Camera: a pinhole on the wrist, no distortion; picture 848 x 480 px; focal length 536.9 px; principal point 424.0 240.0 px. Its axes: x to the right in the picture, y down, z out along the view. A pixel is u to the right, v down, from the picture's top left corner.
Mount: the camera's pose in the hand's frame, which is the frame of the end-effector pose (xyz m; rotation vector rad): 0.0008 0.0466 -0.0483 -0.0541 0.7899 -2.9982
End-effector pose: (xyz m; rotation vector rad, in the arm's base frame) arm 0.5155 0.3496 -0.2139 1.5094 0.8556 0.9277
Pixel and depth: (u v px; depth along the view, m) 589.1 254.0 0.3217
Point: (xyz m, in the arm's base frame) 0.6835 0.1928 -0.3628
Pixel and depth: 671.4 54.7 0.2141
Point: 0.6361 0.1935 -0.2360
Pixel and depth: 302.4 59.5 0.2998
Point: 0.7842 0.3112 -0.2362
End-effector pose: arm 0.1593 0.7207 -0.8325 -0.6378 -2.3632 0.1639
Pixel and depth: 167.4 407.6 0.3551
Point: -0.1808 0.6345 -0.8165
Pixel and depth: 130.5 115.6 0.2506
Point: -0.0698 0.7851 -0.8908
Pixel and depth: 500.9 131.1 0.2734
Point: 0.0209 0.6820 -1.0036
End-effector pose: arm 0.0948 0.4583 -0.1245 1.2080 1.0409 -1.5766
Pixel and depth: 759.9 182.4 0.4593
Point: -0.1042 0.1745 0.2218
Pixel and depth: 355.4 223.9 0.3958
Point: -0.1203 0.1994 -0.1228
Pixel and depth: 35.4 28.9 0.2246
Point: 0.0420 0.2503 -0.2597
